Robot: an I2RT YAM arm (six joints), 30 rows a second.
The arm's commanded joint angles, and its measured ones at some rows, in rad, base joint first. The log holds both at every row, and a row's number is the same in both.
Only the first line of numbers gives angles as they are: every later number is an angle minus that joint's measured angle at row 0.
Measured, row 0:
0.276, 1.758, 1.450, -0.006, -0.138, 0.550
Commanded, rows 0 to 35:
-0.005, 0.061, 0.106, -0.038, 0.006, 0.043
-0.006, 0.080, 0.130, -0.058, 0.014, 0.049
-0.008, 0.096, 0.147, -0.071, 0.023, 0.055
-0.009, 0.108, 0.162, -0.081, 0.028, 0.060
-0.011, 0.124, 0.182, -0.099, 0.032, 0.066
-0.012, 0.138, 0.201, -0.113, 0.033, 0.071
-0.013, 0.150, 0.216, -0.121, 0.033, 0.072
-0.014, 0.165, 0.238, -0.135, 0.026, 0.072
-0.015, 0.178, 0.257, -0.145, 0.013, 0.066
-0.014, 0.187, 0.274, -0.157, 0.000, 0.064
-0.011, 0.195, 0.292, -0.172, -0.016, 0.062
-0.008, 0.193, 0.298, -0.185, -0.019, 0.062
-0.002, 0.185, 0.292, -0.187, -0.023, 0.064
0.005, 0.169, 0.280, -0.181, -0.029, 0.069
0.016, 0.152, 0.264, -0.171, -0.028, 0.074
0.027, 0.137, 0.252, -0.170, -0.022, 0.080
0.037, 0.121, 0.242, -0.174, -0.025, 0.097
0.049, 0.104, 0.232, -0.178, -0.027, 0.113
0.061, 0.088, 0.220, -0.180, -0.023, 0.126
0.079, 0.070, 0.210, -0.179, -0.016, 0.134
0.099, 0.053, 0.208, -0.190, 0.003, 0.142
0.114, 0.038, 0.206, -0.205, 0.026, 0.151
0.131, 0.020, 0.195, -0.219, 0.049, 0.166
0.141, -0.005, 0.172, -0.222, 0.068, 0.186
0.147, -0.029, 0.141, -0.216, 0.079, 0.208
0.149, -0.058, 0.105, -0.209, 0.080, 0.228
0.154, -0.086, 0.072, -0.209, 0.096, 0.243
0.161, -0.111, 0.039, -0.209, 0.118, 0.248
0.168, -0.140, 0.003, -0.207, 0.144, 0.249
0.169, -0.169, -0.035, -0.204, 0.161, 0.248
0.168, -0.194, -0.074, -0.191, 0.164, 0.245
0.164, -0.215, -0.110, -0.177, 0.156, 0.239
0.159, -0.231, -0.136, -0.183, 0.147, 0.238
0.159, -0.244, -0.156, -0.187, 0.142, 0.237
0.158, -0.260, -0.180, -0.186, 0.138, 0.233
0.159, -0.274, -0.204, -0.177, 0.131, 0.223
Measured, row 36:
0.162, -0.233, -0.157, -0.201, 0.128, 0.212
